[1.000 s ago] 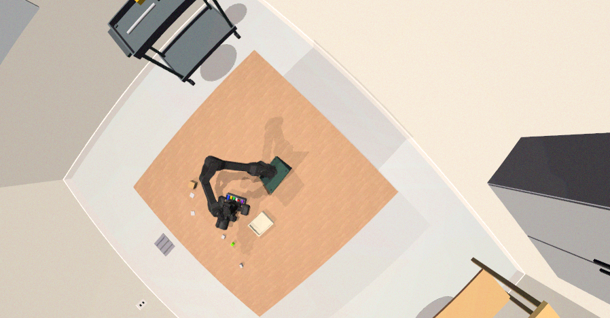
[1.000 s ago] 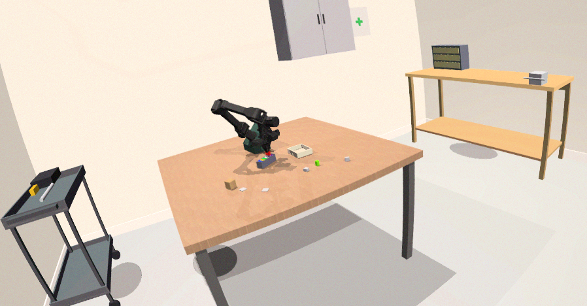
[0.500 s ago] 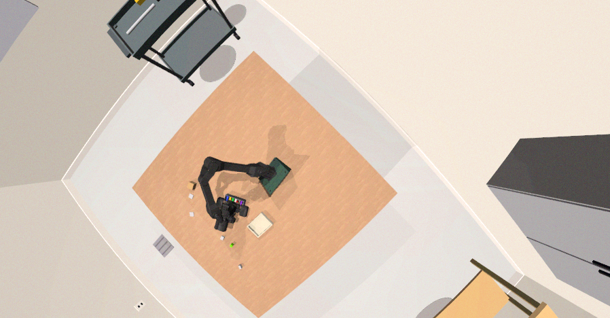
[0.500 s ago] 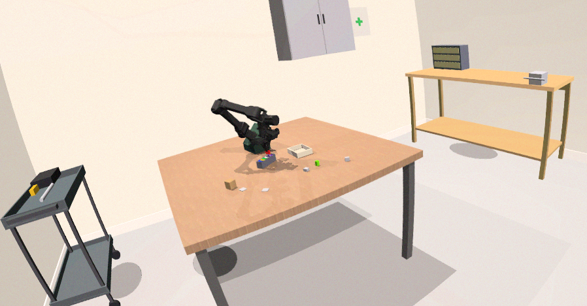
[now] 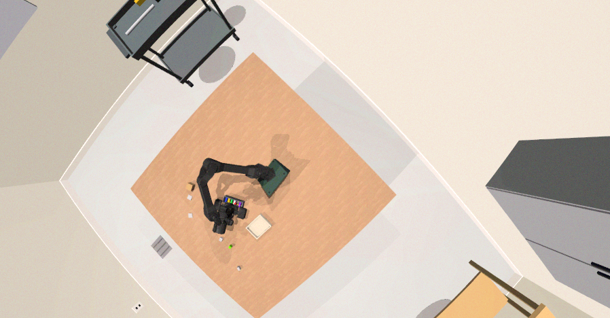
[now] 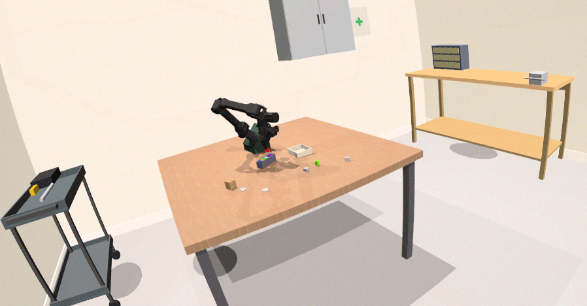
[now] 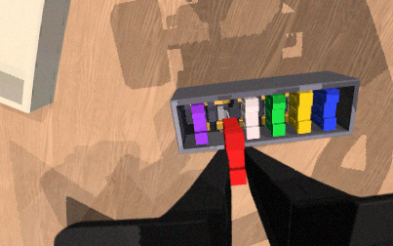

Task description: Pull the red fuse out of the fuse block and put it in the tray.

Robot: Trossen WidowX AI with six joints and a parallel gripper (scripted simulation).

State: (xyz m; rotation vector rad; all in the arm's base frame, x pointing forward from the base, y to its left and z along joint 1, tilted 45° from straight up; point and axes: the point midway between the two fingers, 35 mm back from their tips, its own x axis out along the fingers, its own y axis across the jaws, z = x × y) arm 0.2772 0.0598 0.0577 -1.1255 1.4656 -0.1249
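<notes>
My gripper tip is now 20 cm to the right of the tray and 8 cm above it. The rest, counted from my gripper tip: red fuse: 1 cm below.
</notes>
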